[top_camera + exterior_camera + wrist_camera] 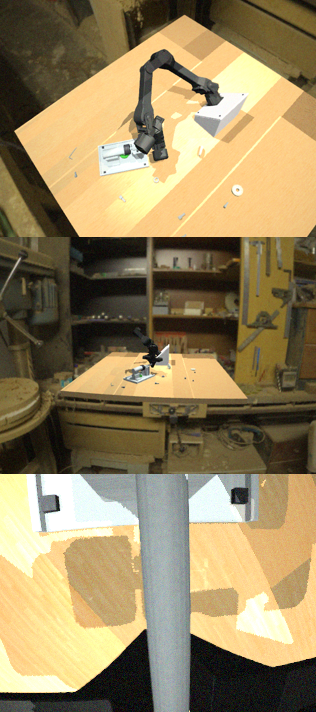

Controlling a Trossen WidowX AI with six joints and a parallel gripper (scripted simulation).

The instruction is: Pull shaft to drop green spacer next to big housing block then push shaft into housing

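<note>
Now: the grey shaft 60 mm ahead of my gripper tip, 50 mm to the right of it and 30 mm above it. Round my gripper tip: green spacer 120 mm ahead, 110 mm to the right, 30 mm below; allen key 300 mm ahead, 320 mm to the right, 40 mm below.
</note>
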